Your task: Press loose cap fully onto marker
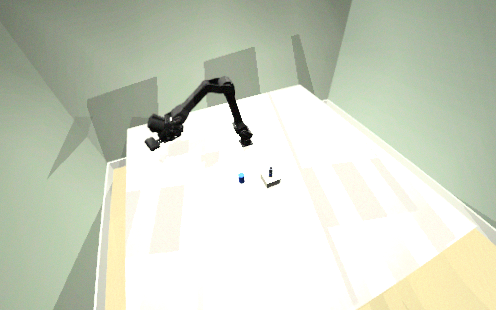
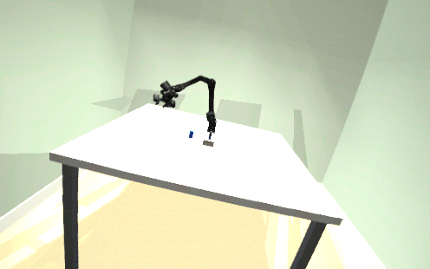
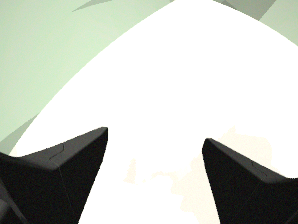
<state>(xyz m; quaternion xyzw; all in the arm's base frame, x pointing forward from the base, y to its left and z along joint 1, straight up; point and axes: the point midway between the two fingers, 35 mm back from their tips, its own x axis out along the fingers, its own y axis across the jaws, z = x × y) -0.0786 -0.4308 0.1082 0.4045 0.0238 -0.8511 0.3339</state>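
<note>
Now: gripper tip 340 mm short of the blue cap, 330 mm to the right of it and 60 mm above it. Also, from my gripper tip: pale holder block: 390 mm ahead, 450 mm to the left, 70 mm below.
</note>
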